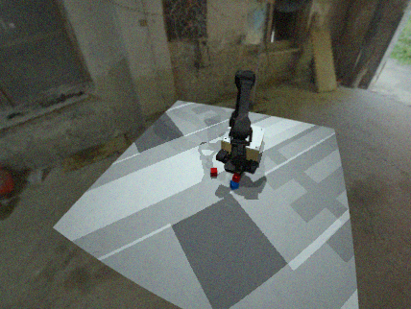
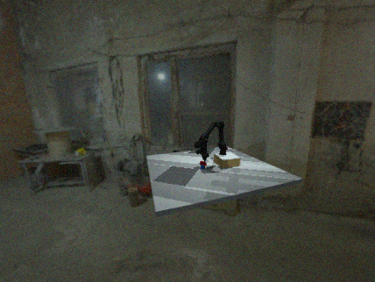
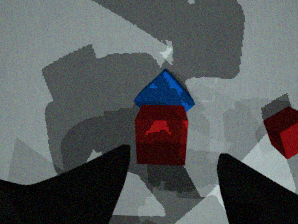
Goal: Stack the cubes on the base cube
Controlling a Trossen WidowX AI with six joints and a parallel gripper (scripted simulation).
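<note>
Right now the blue base cube is 2 cm ahead of my gripper tip and 7 cm below it.
</note>
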